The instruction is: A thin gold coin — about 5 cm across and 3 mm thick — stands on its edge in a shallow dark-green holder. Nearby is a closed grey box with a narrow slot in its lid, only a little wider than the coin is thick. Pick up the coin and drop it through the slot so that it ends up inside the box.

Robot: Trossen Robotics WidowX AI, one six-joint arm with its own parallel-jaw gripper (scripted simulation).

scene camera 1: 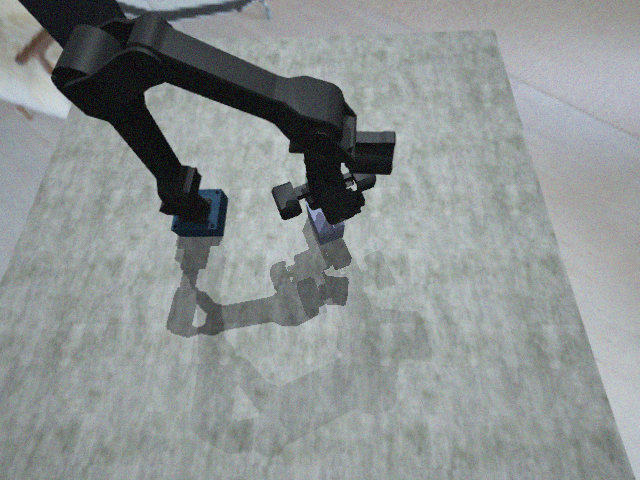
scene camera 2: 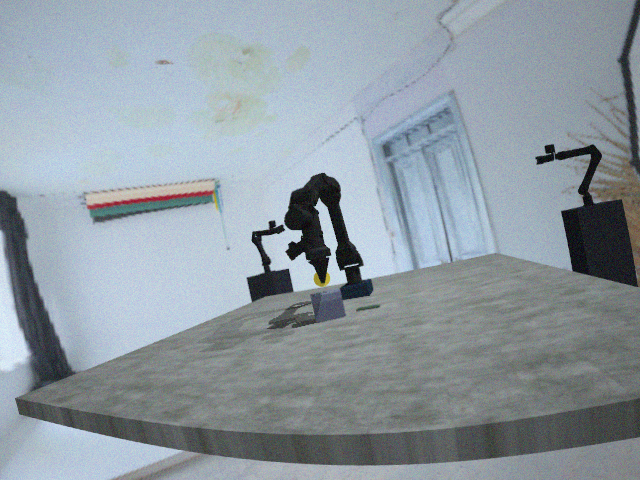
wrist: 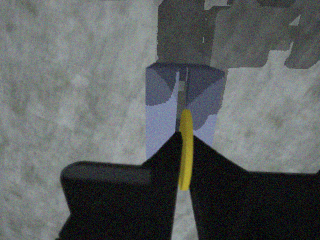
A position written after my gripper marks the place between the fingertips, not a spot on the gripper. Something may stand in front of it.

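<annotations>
My gripper [scene camera 1: 324,207] is holding a gold coin [wrist: 186,125].
</annotations>
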